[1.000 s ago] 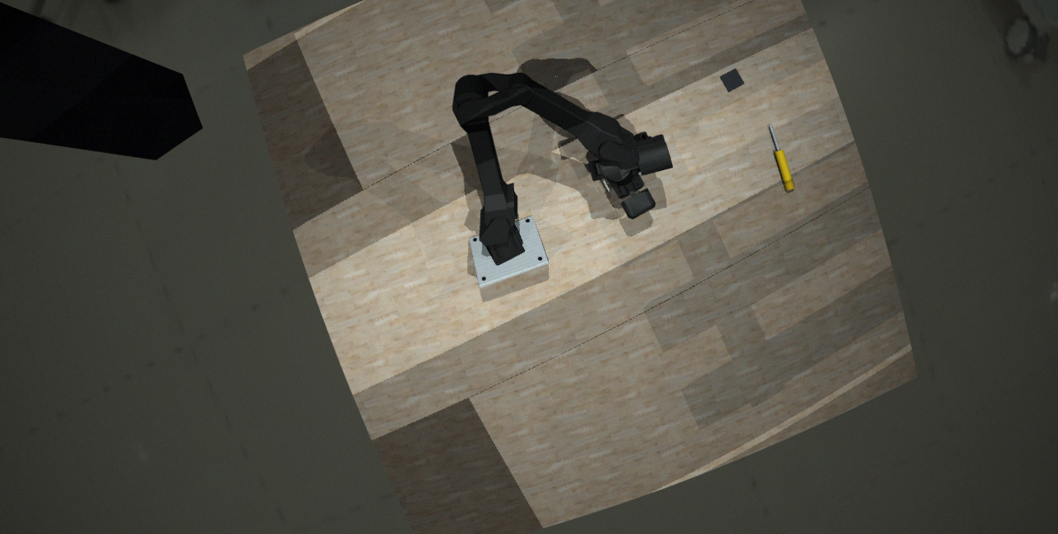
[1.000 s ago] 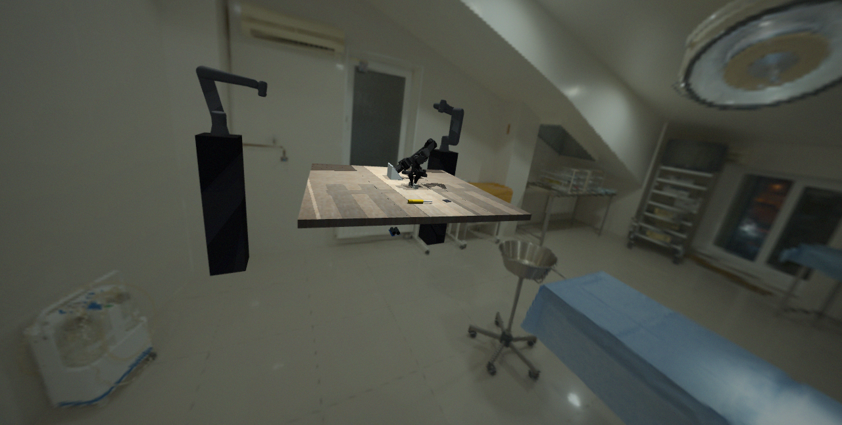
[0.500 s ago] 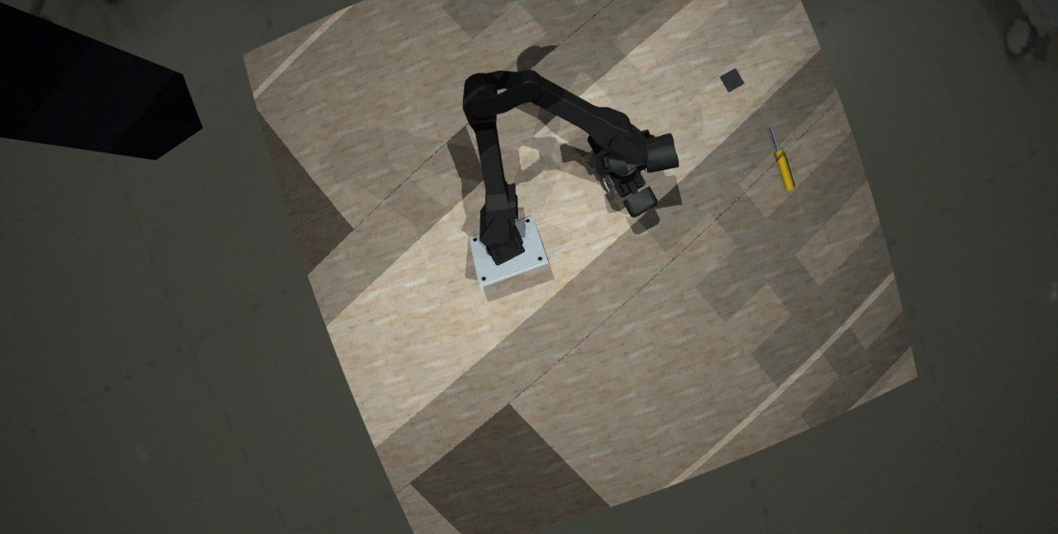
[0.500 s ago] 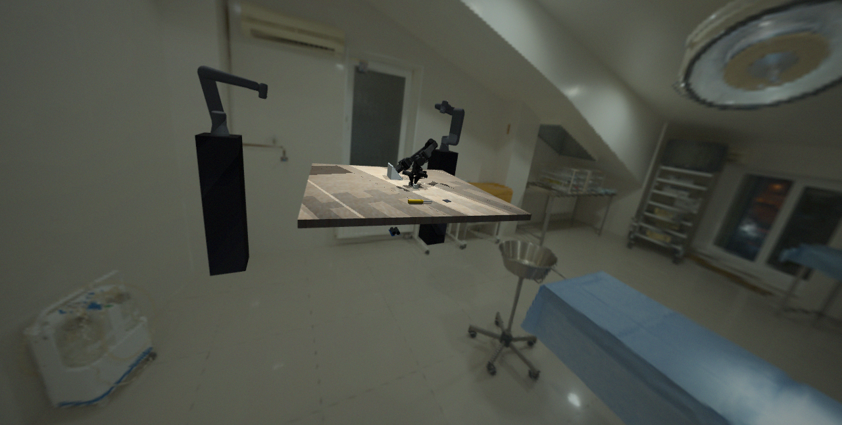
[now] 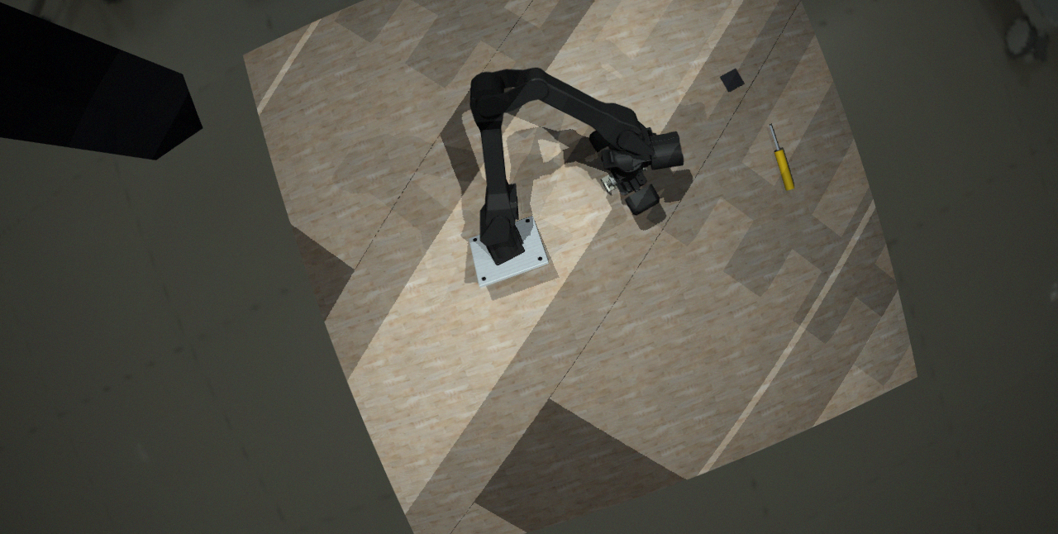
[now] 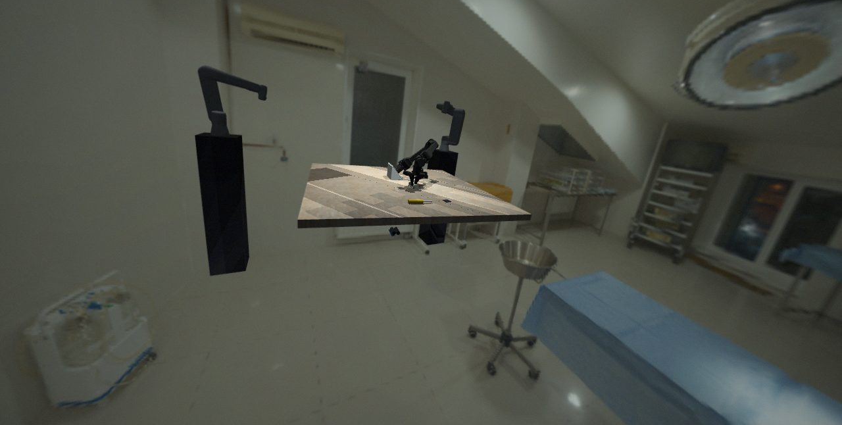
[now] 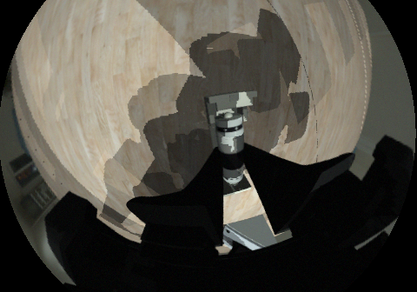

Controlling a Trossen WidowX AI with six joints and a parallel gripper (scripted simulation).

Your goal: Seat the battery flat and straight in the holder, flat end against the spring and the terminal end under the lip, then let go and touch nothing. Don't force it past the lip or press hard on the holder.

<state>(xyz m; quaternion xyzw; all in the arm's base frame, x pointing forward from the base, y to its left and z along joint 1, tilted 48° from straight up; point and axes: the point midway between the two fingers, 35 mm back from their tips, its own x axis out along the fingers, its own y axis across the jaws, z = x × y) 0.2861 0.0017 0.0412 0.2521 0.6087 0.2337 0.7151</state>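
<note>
The battery lies 1 cm above my gripper tip. Round my gripper tip: yellow-handled screwdriver (35 cm ahead, 11 cm to the right); then black square (33 cm ahead, 8 cm to the left, 1 cm below).
</note>
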